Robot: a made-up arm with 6 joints.
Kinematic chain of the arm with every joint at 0, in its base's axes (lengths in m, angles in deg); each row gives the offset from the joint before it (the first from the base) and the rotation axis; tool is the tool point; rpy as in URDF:
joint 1: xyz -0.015 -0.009 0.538 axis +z
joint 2: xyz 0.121 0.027 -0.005 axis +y
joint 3: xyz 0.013 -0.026 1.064 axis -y
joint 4: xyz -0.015 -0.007 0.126 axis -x
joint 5: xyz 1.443 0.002 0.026 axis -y
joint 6: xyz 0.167 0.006 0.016 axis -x
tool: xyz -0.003 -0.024 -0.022 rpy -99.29 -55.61 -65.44
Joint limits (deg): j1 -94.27..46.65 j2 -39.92..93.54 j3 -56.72..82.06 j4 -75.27..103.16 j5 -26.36..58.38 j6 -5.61..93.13
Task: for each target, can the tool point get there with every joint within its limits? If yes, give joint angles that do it. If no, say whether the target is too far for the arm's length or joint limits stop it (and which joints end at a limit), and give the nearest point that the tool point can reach.
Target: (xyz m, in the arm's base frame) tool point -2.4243 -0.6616 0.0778
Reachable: no: joint limits stop it (at a limit: joint 1, joint 3, joint 4, joint 5, joint 6) | nearest point -0.2741 -0.9237 0.0128 | short by 2.167 m
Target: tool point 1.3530 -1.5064 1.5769
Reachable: yes | joints -45.05 18.33 10.32 -25.72 37.54 74.54
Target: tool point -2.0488 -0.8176 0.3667
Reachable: no: joint limits stop it (at a limit: joint 1, joint 3, joint 4, joint 5, joint 6) | nearest point -0.2841 -1.0575 0.3453 | short by 1.781 m
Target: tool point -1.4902 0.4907 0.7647
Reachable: no: joint limits stop it (at a limit: joint 2, joint 3, joint 5, joint 6) | nearest point -1.5315 0.5047 2.4457 | short by 1.682 m
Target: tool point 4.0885 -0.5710 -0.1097
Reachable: no: too far | nearest point 2.7186 -0.3834 0.1538 | short by 1.408 m
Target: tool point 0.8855 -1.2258 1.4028
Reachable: yes | joints -56.03 -9.22 -25.46 38.28 41.82 46.07
